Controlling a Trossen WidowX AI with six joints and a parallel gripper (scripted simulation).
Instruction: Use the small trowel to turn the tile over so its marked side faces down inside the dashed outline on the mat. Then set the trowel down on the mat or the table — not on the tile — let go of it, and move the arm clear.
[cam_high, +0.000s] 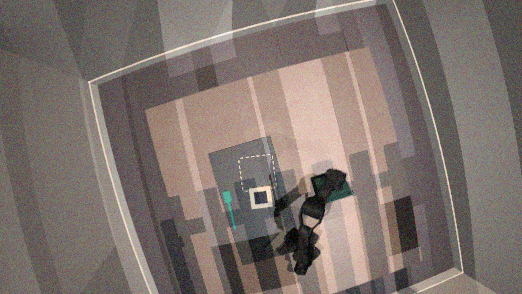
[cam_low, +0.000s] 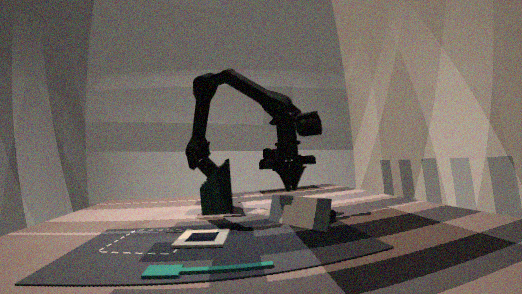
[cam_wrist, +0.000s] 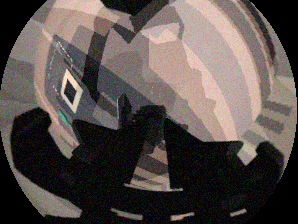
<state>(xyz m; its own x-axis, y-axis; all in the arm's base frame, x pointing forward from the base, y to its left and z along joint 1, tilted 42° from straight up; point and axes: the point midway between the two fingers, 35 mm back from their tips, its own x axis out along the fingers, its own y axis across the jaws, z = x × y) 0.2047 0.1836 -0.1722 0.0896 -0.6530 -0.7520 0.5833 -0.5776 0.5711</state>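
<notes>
My gripper tip is 10 cm short of the small trowel, 3 cm to the right of it and 5 cm above it. Round my gripper tip: tile: 16 cm ahead, 24 cm to the right, 7 cm below; then dark mat: 20 cm ahead, 21 cm to the right, 9 cm below; then green paddle-shaped trowel: 34 cm ahead, 22 cm to the right, 7 cm below.
</notes>
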